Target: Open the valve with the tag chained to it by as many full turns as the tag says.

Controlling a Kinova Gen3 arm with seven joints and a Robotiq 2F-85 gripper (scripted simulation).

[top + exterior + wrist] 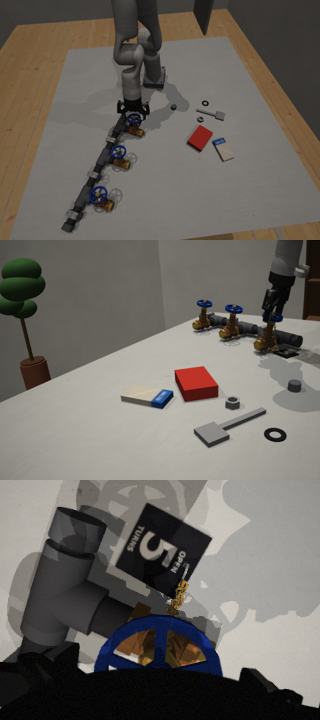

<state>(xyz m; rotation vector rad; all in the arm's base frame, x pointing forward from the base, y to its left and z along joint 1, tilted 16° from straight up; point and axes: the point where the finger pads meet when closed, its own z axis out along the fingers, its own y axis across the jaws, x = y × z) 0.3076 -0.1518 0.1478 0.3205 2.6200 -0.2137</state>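
My hand is 40 mm past the black tag and 120 mm above it. The rest, counted from my hand: red block: 130 mm ahead, 310 mm to the left, 110 mm below; small grey cylinder: 100 mm behind, 230 mm to the left, 110 mm below; grey paddle-shaped tool: 440 mm to the left, 120 mm below.
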